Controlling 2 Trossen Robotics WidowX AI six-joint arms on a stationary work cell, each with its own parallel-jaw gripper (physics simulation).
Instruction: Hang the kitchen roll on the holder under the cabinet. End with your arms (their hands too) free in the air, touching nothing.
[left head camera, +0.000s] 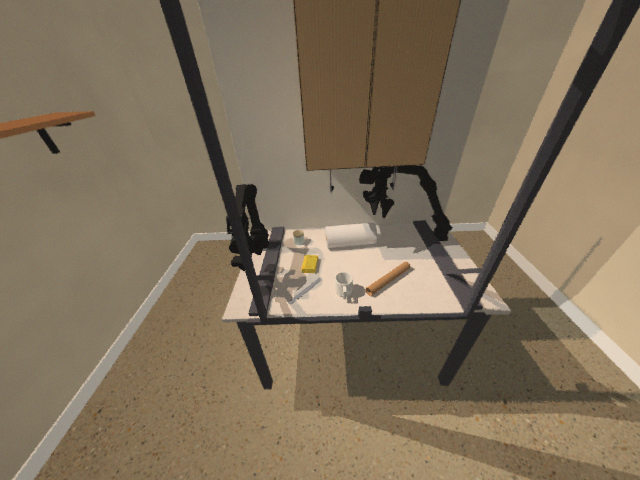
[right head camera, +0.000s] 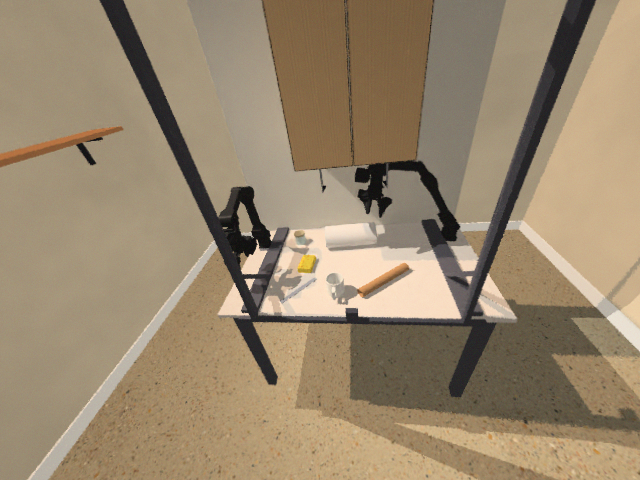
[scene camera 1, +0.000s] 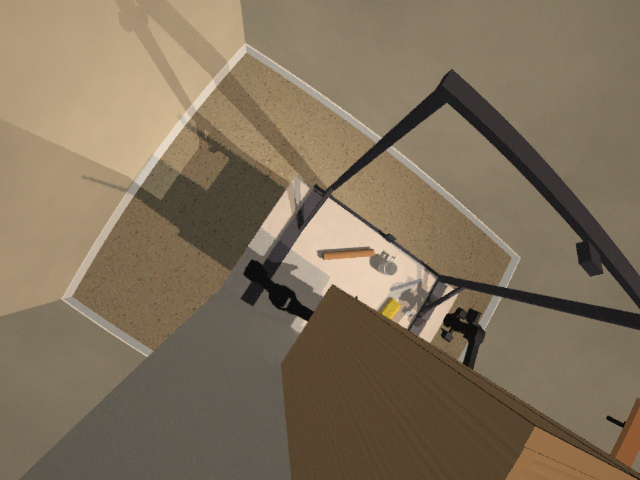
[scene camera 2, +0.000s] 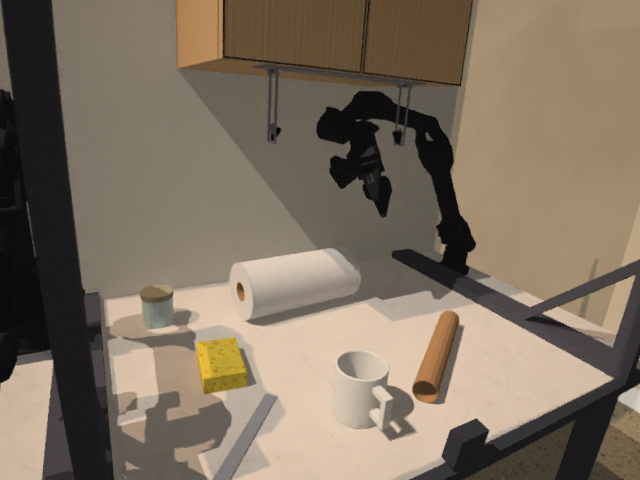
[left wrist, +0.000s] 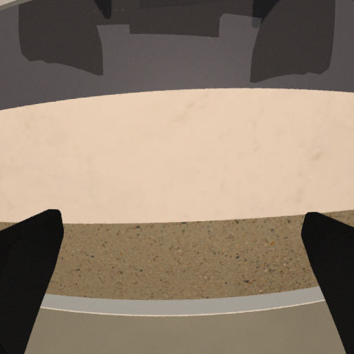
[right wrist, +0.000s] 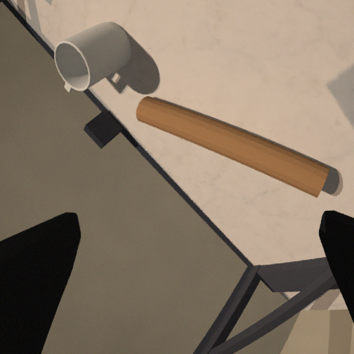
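Seen in the pictures: left gripper, fingertip midpoint: (right head camera: 243, 262) (scene camera 2: 1, 386); right gripper, fingertip midpoint: (left head camera: 379, 216) (right head camera: 374, 215) (scene camera 2: 380, 209); left arm's base at its link origin: (right head camera: 265, 244) (scene camera 2: 36, 343); right arm's base at its link origin: (left head camera: 440, 235) (right head camera: 448, 235) (scene camera 1: 253, 268) (scene camera 2: 453, 265).
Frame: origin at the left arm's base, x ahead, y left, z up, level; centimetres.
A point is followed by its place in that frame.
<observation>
The white kitchen roll (left head camera: 350, 236) {x 51.0, y -5.4, z 7.3 cm} (right head camera: 350, 236) {x 51.8, y -5.4, z 7.2 cm} (scene camera 2: 297, 281) {x 48.7, y -5.8, z 6.8 cm} lies on its side at the back of the table, its brown core hole facing left in scene camera 2. The holder (scene camera 2: 330, 73) {x 49.8, y -11.9, z 48.3 cm} is a grey bar under the wooden cabinet (left head camera: 336, 82) {x 42.8, y -13.9, z 79.3 cm} (right head camera: 310, 82) {x 41.6, y -13.9, z 79.3 cm} (scene camera 2: 294, 31) {x 41.6, y -13.9, z 53.8 cm}, with two hanging arms and dark inward plugs; nothing hangs between them. My right gripper (left head camera: 379, 214) {x 63.6, y -12.2, z 23.3 cm} (right head camera: 374, 213) {x 63.6, y -12.2, z 23.3 cm} (right wrist: 203, 226) is open and empty, high above the roll's right end, pointing down below the holder. My left gripper (left wrist: 185, 224) is open and empty, in the air beyond the table's left edge.
A jar (scene camera 2: 157, 307) {x 21.0, y 0.5, z 2.9 cm}, yellow sponge (scene camera 2: 221, 364) {x 27.7, y -20.3, z 1.1 cm}, grey strip (scene camera 2: 248, 434) {x 27.4, y -34.0, z -1.7 cm}, white mug (scene camera 2: 359, 390) {x 41.9, y -39.4, z 5.0 cm} (right wrist: 95, 55) and brown tube (scene camera 2: 436, 356) {x 62.0, y -34.7, z 2.2 cm} (right wrist: 232, 145) are on the table. Dark frame posts (left head camera: 206, 124) {x 9.6, y -51.4, z 74.7 cm} (right head camera: 170, 129) {x 9.9, y -51.0, z 75.4 cm} rise at the table's sides. The right arm reaches in behind the holder.
</observation>
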